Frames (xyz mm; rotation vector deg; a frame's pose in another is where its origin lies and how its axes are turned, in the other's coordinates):
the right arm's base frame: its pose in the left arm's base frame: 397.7 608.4 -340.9 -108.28 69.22 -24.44
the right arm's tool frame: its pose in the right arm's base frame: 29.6 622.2 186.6 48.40 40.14 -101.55
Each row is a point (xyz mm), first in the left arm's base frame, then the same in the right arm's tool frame.
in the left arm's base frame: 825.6 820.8 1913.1
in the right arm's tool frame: 2457.3 638.5 1496.6
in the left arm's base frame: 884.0 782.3 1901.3
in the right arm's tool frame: 2428.9 701.6 1512.3
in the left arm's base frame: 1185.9 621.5 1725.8
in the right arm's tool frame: 2172.1 978.8 1583.0
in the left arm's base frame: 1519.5 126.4 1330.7
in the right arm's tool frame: 1717.4 1503.0 1407.1
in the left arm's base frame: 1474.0 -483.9 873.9
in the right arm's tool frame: 1337.9 1883.5 864.4
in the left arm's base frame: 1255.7 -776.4 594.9
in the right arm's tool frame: 1165.2 1939.7 442.5
